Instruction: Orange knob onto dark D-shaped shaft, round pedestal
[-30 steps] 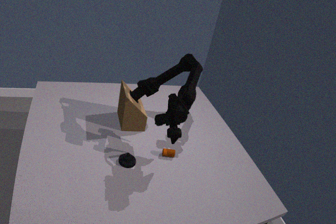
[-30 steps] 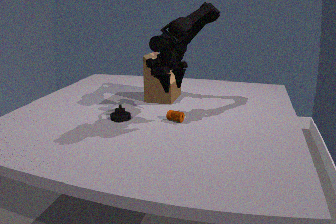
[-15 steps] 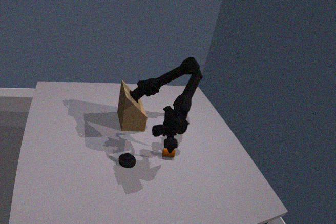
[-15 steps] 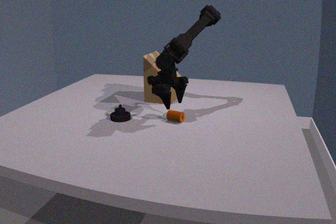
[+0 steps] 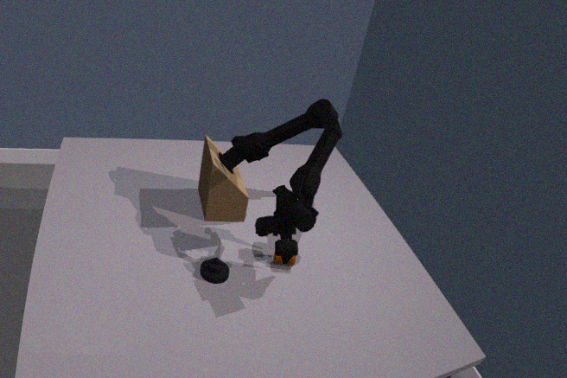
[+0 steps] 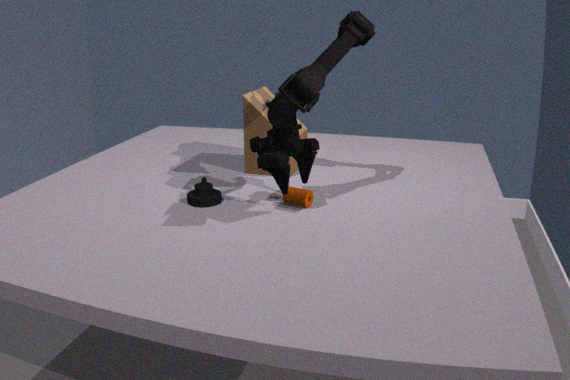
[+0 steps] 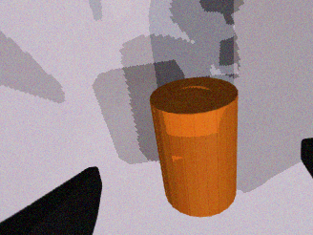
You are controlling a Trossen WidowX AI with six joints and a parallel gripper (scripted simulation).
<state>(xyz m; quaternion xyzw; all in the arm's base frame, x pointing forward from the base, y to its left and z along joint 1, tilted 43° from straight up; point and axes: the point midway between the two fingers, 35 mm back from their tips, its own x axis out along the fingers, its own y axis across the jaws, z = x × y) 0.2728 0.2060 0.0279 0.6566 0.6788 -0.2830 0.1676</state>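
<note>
My gripper tip is now 1 cm to the right of the orange knob and 2 cm above it. Also, from my gripper tip: dark round pedestal (7 cm ahead, 21 cm to the right, 1 cm below).
</note>
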